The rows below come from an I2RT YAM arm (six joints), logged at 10 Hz.
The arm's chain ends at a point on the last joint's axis. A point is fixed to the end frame.
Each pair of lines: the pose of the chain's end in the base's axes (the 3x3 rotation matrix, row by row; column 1 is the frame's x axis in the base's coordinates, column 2 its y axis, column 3 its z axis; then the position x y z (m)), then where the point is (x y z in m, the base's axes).
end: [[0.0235, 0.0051, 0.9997], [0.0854, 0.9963, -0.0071], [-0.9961, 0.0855, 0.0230]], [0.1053, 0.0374, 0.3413]
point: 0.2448 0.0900 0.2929
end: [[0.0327, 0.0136, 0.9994], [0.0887, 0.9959, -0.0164], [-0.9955, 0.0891, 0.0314]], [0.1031, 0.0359, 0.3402]
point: 0.2435 0.0874 0.2932
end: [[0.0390, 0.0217, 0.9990], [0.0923, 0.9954, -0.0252], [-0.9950, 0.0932, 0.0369]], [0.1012, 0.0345, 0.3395]
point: 0.2423 0.0850 0.2934
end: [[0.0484, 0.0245, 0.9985], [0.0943, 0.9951, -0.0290], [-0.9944, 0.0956, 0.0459]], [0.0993, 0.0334, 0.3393]
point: 0.2410 0.0834 0.2946
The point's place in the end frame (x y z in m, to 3 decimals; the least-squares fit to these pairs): 0.056 0.049 0.138
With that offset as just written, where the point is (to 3 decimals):
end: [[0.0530, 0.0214, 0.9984], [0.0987, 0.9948, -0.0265], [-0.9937, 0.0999, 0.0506]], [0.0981, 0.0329, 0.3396]
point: 0.240 0.084 0.296
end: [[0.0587, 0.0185, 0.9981], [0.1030, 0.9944, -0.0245], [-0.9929, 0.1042, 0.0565]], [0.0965, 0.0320, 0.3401]
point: 0.238 0.083 0.297
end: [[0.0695, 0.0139, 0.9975], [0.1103, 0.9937, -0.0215], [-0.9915, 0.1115, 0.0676]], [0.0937, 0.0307, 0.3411]
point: 0.236 0.083 0.300
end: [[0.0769, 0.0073, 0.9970], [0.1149, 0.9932, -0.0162], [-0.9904, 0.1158, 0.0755]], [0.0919, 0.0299, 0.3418]
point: 0.234 0.083 0.302
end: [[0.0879, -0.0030, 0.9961], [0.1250, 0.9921, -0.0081], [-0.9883, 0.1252, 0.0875]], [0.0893, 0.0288, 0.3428]
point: 0.232 0.083 0.306
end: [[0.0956, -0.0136, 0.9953], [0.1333, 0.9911, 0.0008], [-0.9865, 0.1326, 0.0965]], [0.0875, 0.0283, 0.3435]
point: 0.230 0.084 0.308
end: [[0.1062, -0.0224, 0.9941], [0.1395, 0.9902, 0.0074], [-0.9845, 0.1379, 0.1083]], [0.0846, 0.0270, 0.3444]
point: 0.227 0.084 0.311
